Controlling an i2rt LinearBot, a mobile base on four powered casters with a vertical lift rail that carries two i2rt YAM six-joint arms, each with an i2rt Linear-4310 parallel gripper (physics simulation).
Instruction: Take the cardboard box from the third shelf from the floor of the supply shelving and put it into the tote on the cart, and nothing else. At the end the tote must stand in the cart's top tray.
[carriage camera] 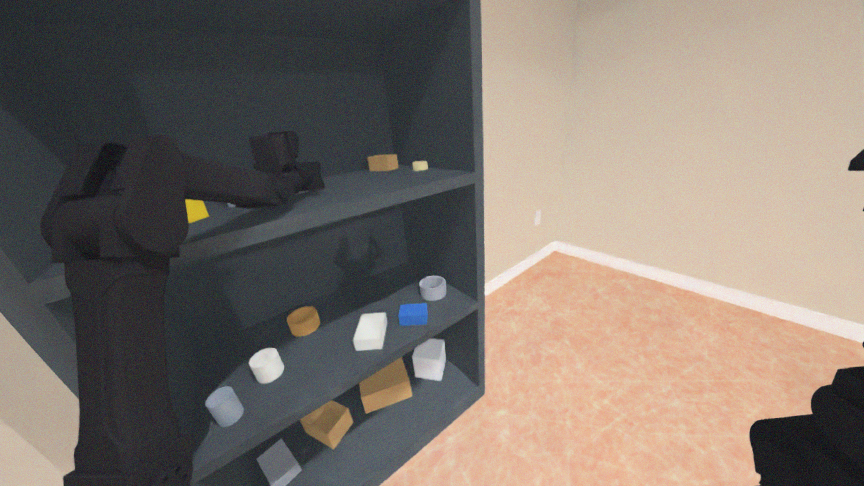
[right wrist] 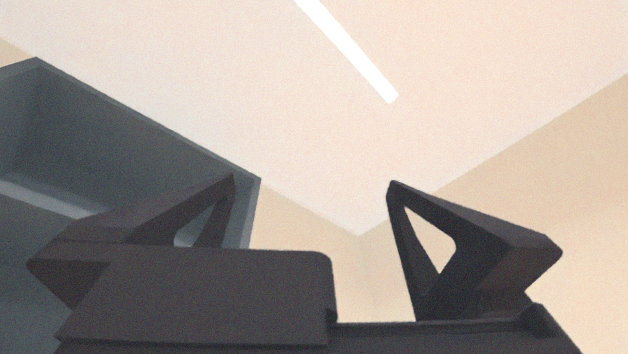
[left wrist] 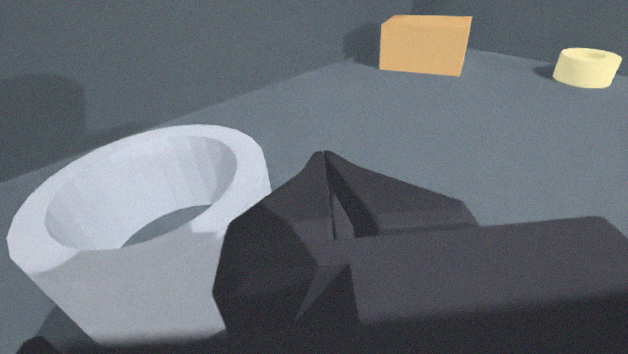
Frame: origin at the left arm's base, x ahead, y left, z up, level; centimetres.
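Seen in the pictures: left gripper, fingertip midpoint: (carriage camera: 315, 171) (left wrist: 322, 164); right gripper, fingertip midpoint: (right wrist: 312, 185).
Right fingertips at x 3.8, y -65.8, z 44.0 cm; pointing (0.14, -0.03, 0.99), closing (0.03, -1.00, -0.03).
Observation:
A point is followed by its place in that frame.
The supply shelving (carriage camera: 477, 120) {x 69.4, y -44.5, z 41.2 cm} (right wrist: 150, 117) is dark grey. A small cardboard box (carriage camera: 382, 163) {x 87.3, y -13.3, z 30.1 cm} (left wrist: 422, 47) {x 88.2, y -11.6, z 30.3 cm} stands on the upper visible shelf, toward its right end. My left gripper (carriage camera: 321, 175) {x 64.4, y 1.1, z 32.1 cm} (left wrist: 322, 164) {x 64.4, y 1.1, z 32.1 cm} is shut and empty above that shelf, to the left of the box and apart from it. My right gripper (right wrist: 312, 185) {x 3.8, y -65.8, z 44.0 cm} is open and empty, pointing up toward the ceiling, away from the shelf boards; part of the right arm shows at the right edge of the carriage view. The tote and the cart do not show in these views.
A white hollow ring (left wrist: 130, 295) {x 59.3, y 7.6, z 31.3 cm} stands close left of the left fingers. A pale yellow roll (carriage camera: 419, 165) {x 80.3, y -26.8, z 29.1 cm} (left wrist: 585, 70) {x 81.0, y -25.2, z 29.1 cm} is right of the box. A yellow object (carriage camera: 196, 210) {x 42.4, y 19.1, z 29.4 cm} is partly behind the left arm. Lower shelves hold a blue box (carriage camera: 413, 314) {x 58.6, y -21.2, z -14.3 cm}, a larger cardboard box (carriage camera: 386, 386) {x 63.7, y -5.1, z -54.0 cm} and several others.

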